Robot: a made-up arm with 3 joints.
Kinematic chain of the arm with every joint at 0, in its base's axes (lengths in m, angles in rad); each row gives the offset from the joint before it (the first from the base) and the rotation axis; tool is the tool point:
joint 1: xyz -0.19 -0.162 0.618 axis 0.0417 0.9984 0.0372
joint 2: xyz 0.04 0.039 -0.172 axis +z
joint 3: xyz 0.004 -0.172 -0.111 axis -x
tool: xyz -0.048 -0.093 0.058
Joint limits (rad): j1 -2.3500..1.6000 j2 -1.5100..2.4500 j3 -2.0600..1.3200
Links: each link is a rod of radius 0.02 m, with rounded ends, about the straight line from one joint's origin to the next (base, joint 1, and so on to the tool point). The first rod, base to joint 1, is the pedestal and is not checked.
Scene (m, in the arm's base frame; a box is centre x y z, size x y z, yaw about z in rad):
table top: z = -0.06
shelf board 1: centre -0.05 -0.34 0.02 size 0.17 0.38 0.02 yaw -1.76
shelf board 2: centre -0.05 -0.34 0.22 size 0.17 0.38 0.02 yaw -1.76
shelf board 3: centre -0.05 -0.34 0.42 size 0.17 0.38 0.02 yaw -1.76
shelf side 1: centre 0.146 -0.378 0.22 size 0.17 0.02 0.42 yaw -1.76
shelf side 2: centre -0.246 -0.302 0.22 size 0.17 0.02 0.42 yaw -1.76
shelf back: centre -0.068 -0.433 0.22 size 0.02 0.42 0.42 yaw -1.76
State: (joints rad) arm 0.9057 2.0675 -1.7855
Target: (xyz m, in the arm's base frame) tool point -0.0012 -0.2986 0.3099
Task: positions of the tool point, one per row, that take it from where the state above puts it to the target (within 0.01 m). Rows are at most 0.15 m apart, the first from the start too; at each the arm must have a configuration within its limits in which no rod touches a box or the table.
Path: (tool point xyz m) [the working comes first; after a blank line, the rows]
Joints at the target: 0.2407 1.0306 -0.2811
Straight joint move there: touches shelf board 2.

1: -0.2220 -0.0454 0.1620
2: -0.0961 -0.0533 0.1722
3: 0.0180 -0.0669 0.2212
4: 0.1066 -0.0849 0.3009
5: 0.0911 -0.1615 0.2984
6: 0.0543 -0.2349 0.3005
7: -0.0012 -0.2986 0.3099

